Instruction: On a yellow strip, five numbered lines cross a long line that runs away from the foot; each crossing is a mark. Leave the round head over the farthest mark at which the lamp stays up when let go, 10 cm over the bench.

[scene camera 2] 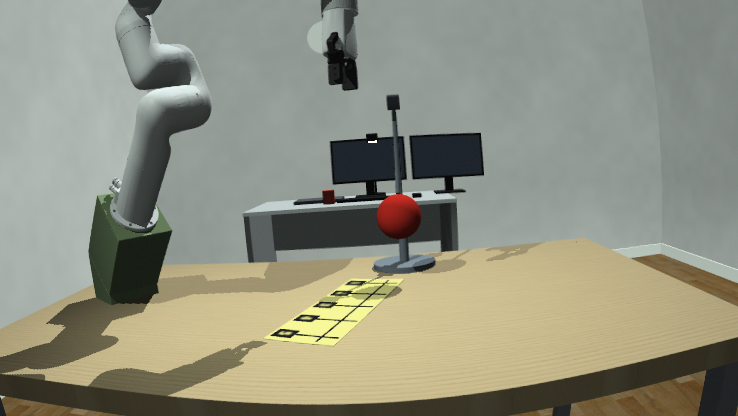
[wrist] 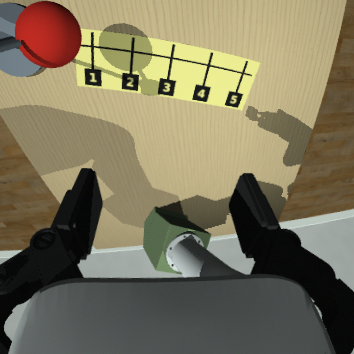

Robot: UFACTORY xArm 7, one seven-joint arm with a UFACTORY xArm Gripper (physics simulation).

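Frame: origin at the arm's base, x ahead, y left, z up, level; millimetres.
Where they show: gripper, fingertip midpoint: [scene camera 2: 344, 87] [wrist: 168, 187]; arm's base at its link origin: [scene camera 2: 133, 212] [wrist: 184, 251].
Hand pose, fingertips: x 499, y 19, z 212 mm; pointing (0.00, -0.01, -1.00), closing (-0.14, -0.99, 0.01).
Note:
Things, the pixels of their top centre, and the offset from my fingertips. "spot": a spot on its surface instead. Level surfaces: height alone.
- round grey foot at a spot on its surface: [scene camera 2: 385, 265] spot: dx +36, dy +286, dz -412 mm
- thin grey stem at a spot on its surface: [scene camera 2: 396, 160] spot: dx +82, dy +227, dz -153 mm
- black block at a spot on its surface: [scene camera 2: 392, 102] spot: dx +82, dy +282, dz -9 mm
- round red head at a spot on its surface: [wrist: 48, 34] spot: dx +83, dy +152, dz -232 mm
- yellow strip at a spot on its surface: [scene camera 2: 330, 313] [wrist: 189, 77] spot: dx -49, dy -64, dz -425 mm
- wooden bench at its surface level: dz -426 mm
The lamp stands upright on a round grey foot [scene camera 2: 385, 265] [wrist: 22, 68]. A thin grey stem [scene camera 2: 396, 160] rises to a black block [scene camera 2: 392, 102] at its top. The round red head [scene camera 2: 398, 216] [wrist: 48, 34] hangs low, above the bench, beside the foot and near the mark 1 end of the strip. The yellow strip [scene camera 2: 330, 313] [wrist: 190, 75] lies flat; its lines are numbered 1 to 5 in the wrist view, with 1 nearest the foot. My gripper [scene camera 2: 343, 85] [wrist: 168, 187] is open and empty, high above the bench and apart from the lamp.
The green arm base [scene camera 2: 138, 266] [wrist: 160, 232] stands at the left of the wooden bench [scene camera 2: 490, 335] [wrist: 200, 145]. Shadows of the arm and head fall on bench and strip. Behind stands a desk [scene camera 2: 263, 206] with two monitors [scene camera 2: 361, 161] [scene camera 2: 447, 155] and a red cup [scene camera 2: 328, 196].

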